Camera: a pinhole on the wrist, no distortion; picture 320 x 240 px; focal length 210.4 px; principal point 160.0 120.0 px. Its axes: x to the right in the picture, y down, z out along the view. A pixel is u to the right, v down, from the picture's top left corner.
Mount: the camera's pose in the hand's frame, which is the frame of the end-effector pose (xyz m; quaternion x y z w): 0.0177 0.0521 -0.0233 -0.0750 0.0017 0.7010 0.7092
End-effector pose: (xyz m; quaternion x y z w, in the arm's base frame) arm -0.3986 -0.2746 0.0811 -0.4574 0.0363 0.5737 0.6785
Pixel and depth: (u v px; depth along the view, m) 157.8 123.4 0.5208
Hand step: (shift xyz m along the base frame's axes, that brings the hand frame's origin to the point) -0.3326 0.2845 0.2500
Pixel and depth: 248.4 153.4 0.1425
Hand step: -0.1613 0.0486 -0.0001
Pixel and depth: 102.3 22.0 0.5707
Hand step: -0.1687 0.5556 0.2371
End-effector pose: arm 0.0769 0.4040 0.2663 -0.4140 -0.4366 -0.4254 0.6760
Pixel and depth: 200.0 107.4 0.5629
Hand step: 0.0793 0.5550 0.0991
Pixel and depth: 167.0 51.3 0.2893
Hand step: 0.0432 0.2627 0.1349
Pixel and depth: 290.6 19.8 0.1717
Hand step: 0.1523 0.1679 0.0849
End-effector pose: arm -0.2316 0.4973 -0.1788 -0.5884 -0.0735 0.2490 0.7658
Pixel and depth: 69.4 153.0 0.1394
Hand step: -0.0672 0.0950 0.0315
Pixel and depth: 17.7 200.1 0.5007
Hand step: -0.3288 0.2730 0.4010
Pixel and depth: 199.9 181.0 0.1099
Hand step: -0.0790 0.0729 -0.0515
